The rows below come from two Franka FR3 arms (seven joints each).
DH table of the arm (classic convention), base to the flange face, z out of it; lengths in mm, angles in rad. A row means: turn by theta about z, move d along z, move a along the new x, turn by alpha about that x. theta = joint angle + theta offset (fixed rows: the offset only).
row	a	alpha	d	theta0
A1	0	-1.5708	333	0
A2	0	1.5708	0	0
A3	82.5	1.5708	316	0
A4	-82.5	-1.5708	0	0
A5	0	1.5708	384	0
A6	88	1.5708	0	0
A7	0	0	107	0
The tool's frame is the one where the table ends.
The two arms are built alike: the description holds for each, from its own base.
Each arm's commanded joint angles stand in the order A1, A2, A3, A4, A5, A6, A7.
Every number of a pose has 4 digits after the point.
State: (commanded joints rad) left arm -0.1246 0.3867 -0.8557 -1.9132 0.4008 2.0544 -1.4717; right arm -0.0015 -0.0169 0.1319 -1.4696 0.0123 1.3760 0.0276
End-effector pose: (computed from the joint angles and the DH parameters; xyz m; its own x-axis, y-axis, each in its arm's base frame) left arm 0.3746 -0.4710 0.3470 0.9528 0.3015 0.0365 0.3036 -0.9479 -0.0960; right arm 0.5236 0.0709 0.6640 0.9915 0.1044 -0.0770 0.1041 -0.9945 -0.0079
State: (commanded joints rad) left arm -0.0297 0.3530 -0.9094 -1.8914 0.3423 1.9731 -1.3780; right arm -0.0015 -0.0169 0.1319 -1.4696 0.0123 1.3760 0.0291
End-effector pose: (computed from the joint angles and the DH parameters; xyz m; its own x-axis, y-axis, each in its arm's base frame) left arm 0.3929 -0.4489 0.3724 0.9562 0.2926 -0.0035 0.2901 -0.9495 -0.1195; right arm 0.5236 0.0709 0.6640 0.9917 0.1029 -0.0770 0.1026 -0.9947 -0.0078
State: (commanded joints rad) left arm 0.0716 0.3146 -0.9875 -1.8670 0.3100 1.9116 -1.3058; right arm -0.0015 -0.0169 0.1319 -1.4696 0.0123 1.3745 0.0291
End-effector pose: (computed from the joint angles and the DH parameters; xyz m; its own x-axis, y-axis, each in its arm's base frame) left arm 0.4033 -0.4340 0.4048 0.9622 0.2719 -0.0144 0.2685 -0.9563 -0.1155; right arm 0.5234 0.0709 0.6639 0.9916 0.1029 -0.0785 0.1026 -0.9947 -0.0077
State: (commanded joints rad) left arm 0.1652 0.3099 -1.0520 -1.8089 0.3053 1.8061 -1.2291; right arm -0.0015 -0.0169 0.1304 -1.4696 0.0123 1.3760 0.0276
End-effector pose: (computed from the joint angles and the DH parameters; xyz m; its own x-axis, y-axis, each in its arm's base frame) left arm 0.4223 -0.4133 0.4336 0.9681 0.2482 -0.0345 0.2411 -0.9601 -0.1415; right arm 0.5237 0.0701 0.6640 0.9917 0.1029 -0.0770 0.1026 -0.9947 -0.0079
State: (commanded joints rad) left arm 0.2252 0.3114 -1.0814 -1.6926 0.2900 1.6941 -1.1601; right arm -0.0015 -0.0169 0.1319 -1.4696 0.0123 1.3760 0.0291
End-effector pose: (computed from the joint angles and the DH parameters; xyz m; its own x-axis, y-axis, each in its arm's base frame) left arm 0.4497 -0.3930 0.4810 0.9674 0.2484 -0.0495 0.2405 -0.9621 -0.1288; right arm 0.5236 0.0709 0.6640 0.9917 0.1029 -0.0770 0.1026 -0.9947 -0.0078
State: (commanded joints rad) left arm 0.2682 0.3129 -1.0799 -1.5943 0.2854 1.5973 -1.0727; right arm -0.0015 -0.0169 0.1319 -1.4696 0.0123 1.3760 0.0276
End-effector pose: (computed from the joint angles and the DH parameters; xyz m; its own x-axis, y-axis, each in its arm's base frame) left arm 0.4762 -0.3639 0.5172 0.9701 0.2347 -0.0619 0.2256 -0.9659 -0.1271; right arm 0.5236 0.0709 0.6640 0.9915 0.1044 -0.0770 0.1041 -0.9945 -0.0079
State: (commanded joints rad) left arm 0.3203 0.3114 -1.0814 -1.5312 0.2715 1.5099 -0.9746; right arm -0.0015 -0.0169 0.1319 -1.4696 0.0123 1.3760 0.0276
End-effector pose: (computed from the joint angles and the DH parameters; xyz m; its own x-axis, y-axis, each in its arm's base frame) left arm 0.4947 -0.3310 0.5399 0.9732 0.2084 -0.0968 0.1945 -0.9715 -0.1356; right arm 0.5236 0.0709 0.6640 0.9915 0.1044 -0.0770 0.1041 -0.9945 -0.0079
